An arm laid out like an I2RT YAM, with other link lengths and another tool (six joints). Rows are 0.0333 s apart.
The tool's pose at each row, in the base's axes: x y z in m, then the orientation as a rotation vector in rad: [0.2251 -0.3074 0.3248 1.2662 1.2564 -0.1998]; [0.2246 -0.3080 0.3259 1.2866 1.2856 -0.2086]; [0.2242 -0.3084 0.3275 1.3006 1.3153 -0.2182]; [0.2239 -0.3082 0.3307 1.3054 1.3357 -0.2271]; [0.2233 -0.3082 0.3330 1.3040 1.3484 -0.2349]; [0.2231 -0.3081 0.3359 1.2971 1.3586 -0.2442]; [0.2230 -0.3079 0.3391 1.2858 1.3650 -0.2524]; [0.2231 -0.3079 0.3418 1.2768 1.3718 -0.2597]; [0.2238 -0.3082 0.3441 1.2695 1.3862 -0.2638]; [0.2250 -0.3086 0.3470 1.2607 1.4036 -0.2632]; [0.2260 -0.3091 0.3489 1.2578 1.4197 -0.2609]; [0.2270 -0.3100 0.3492 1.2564 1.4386 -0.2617]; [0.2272 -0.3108 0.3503 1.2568 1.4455 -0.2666]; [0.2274 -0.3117 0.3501 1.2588 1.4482 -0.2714]
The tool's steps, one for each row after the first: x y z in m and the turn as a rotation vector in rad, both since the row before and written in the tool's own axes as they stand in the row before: [-0.0013 0.0001 -0.0001 0.0246 0.0246 -0.0109]; [-0.0016 0.0005 -0.0003 0.0203 0.0227 -0.0143]; [-0.0025 0.0016 -0.0012 0.0116 0.0130 -0.0131]; [-0.0020 0.0008 -0.0010 0.0052 0.0057 -0.0113]; [-0.0023 0.0014 -0.0010 0.0015 0.0014 -0.0132]; [-0.0025 0.0017 -0.0012 -0.0028 -0.0024 -0.0127]; [-0.0021 0.0015 -0.0007 -0.0015 -0.0009 -0.0114]; [-0.0018 0.0016 0.0000 -0.0009 0.0068 -0.0129]; [-0.0022 0.0022 0.0001 -0.0041 0.0106 -0.0127]; [-0.0016 0.0015 0.0004 -0.0009 0.0124 -0.0084]; [-0.0005 0.0006 0.0012 0.0024 0.0138 -0.0107]; [-0.0013 0.0004 0.0004 0.0041 0.0035 -0.0057]; [-0.0003 -0.0003 0.0009 0.0046 0.0009 -0.0028]
